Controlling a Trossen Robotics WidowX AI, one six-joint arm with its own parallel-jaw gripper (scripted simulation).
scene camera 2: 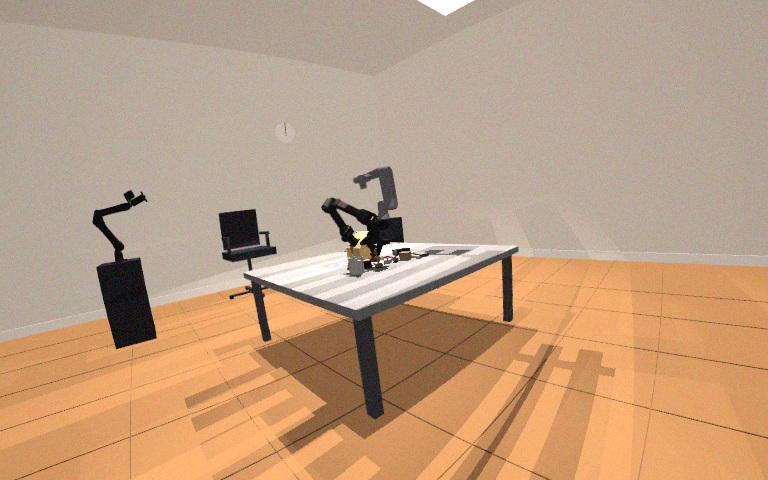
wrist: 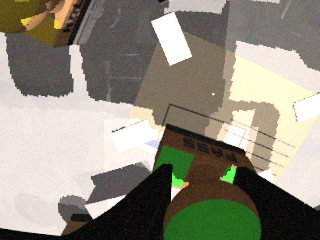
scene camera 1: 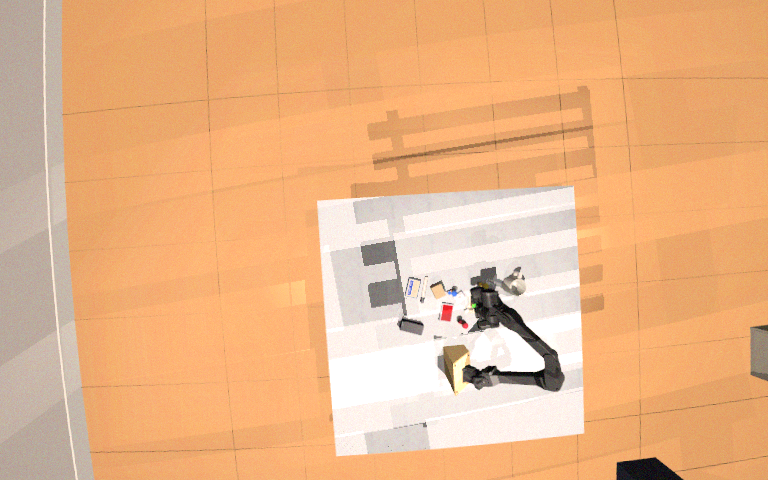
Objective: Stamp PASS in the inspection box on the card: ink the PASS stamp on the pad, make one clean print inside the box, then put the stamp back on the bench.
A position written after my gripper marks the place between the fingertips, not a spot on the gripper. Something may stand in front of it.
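My own gripper [wrist: 203, 175] is there in the wrist view, and with it I see a cream card [wrist: 196, 85].
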